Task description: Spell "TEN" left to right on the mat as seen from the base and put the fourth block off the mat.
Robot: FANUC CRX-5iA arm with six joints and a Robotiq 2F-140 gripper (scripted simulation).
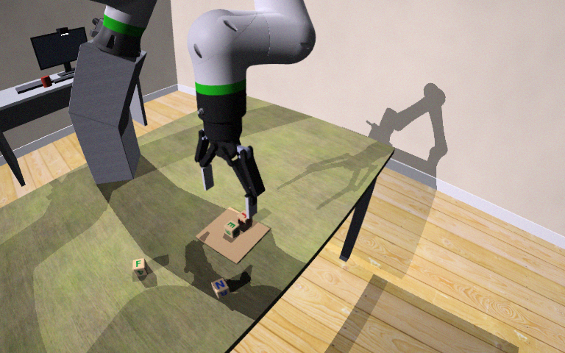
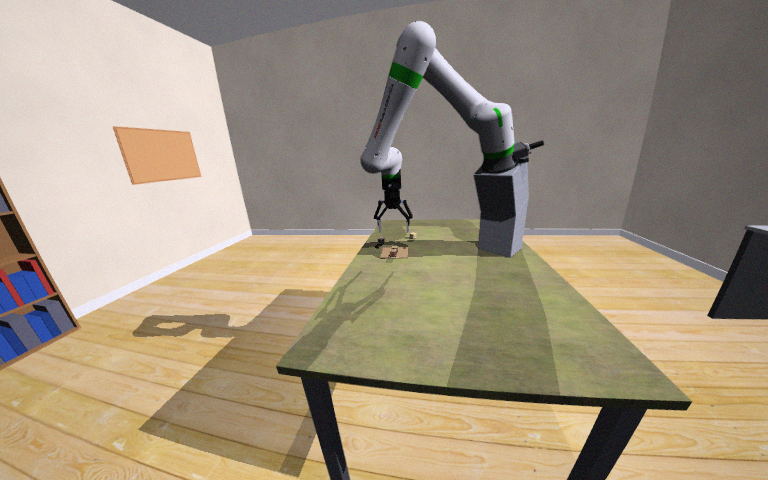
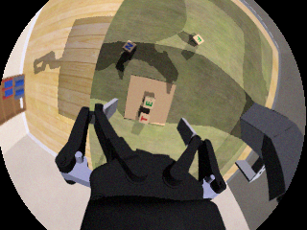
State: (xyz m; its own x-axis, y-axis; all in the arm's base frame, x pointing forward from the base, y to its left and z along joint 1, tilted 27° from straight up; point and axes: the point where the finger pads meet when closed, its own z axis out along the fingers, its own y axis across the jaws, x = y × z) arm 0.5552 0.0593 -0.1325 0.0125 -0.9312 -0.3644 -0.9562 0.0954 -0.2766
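My hand is 14 cm to the left of the N block, 11 cm above it and 10 cm short of it. From my hand the other things lie so: mat (13 cm below); then F block (24 cm to the right, 11 cm below, 8 cm behind).
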